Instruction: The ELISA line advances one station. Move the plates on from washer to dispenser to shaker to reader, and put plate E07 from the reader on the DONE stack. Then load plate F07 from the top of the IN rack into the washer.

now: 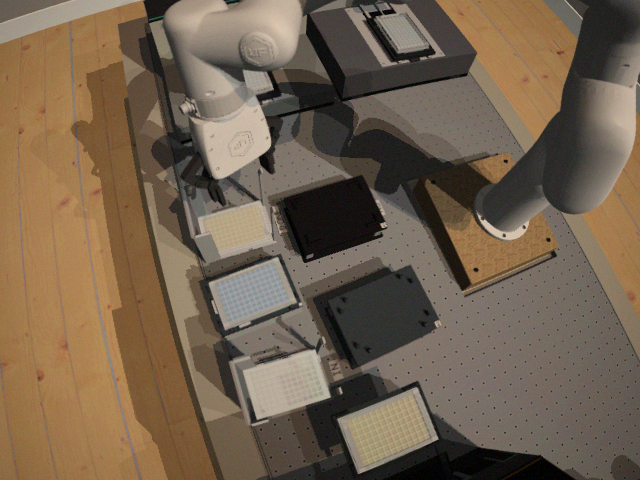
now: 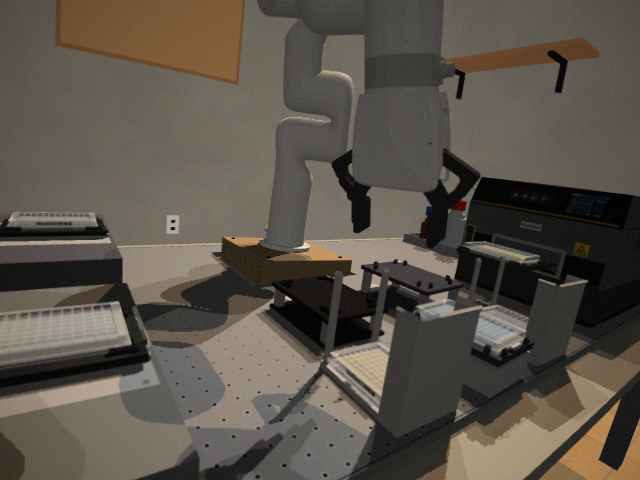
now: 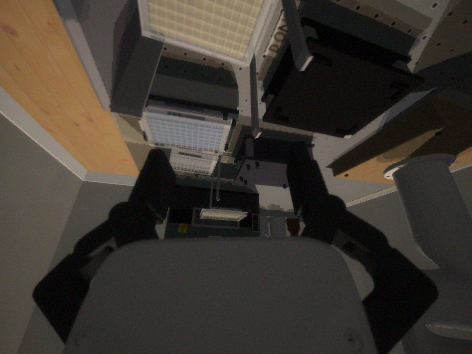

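Seen in the pictures: gripper, between the fingertips: [image 1: 244, 184] [image 2: 395, 236] [image 3: 228, 159]; arm's base, origin of its link: [image 1: 500, 212] [image 2: 284, 246] [image 3: 415, 166].
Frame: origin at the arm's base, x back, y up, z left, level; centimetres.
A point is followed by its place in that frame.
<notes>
My gripper [image 1: 245, 183] {z -14.7, x -47.6, y 14.0 cm} [image 2: 397, 236] {z -14.7, x -47.6, y 14.0 cm} [image 3: 228, 159] {z -14.7, x -47.6, y 14.0 cm} is open and empty, pointing down above and beyond the end of the DONE rack [image 1: 207, 244] {z -11.4, x -56.2, y 4.6 cm} [image 2: 429, 366] {z -18.4, x -57.6, y 3.4 cm}. A yellow-welled plate [image 1: 235, 227] {z -15.8, x -50.6, y -1.7 cm} [image 2: 361, 361] {z -16.9, x -47.3, y -2.0 cm} [image 3: 205, 22] {z -15.1, x -50.6, y -1.7 cm} lies in that rack. A pale plate [image 1: 286, 384] {z 14.5, x -51.7, y -0.3 cm} is in the IN rack [image 2: 555, 320] {z 11.1, x -58.4, y 3.3 cm}. A blue-welled plate [image 1: 253, 291] {z -1.4, x -51.5, y 3.0 cm} [image 2: 493, 330] {z -1.7, x -55.5, y 3.0 cm} [image 3: 187, 132] {z -2.4, x -51.7, y 2.9 cm} sits on a dark nest between the racks. Another yellow-welled plate [image 1: 390, 431] {z 27.1, x -40.6, y 8.8 cm} [image 2: 501, 252] {z 22.8, x -42.7, y 8.8 cm} [image 3: 222, 215] {z 25.9, x -40.9, y 8.6 cm} is held out before a black instrument. Pale plates [image 1: 403, 32] {z -46.7, x -0.5, y 7.3 cm} [image 1: 258, 81] {z -44.5, x -36.4, y 4.0 cm} sit on two far instruments. Plate codes are unreadable.
A black raised platform [image 1: 336, 214] {z -10.7, x -32.4, y 0.7 cm} [image 2: 325, 294] {z -11.7, x -32.4, y 0.7 cm} [image 3: 340, 85] {z -13.8, x -33.7, y 0.7 cm} and a slate one [image 1: 382, 315] {z 10.0, x -32.8, y 2.2 cm} [image 2: 410, 275] {z 8.9, x -32.7, y 2.2 cm} [image 3: 265, 172] {z 8.6, x -34.4, y 2.2 cm} stand beside the racks. Upright posts rise at the racks' corners. The black instrument [image 2: 542, 232] {z 37.8, x -43.7, y 12.8 cm} has a screen. The arm's wooden base [image 1: 444, 232] {z -0.6, x -13.5, y -0.8 cm} [image 2: 294, 268] {z -5.4, x -13.5, y -1.2 cm} stands behind.
</notes>
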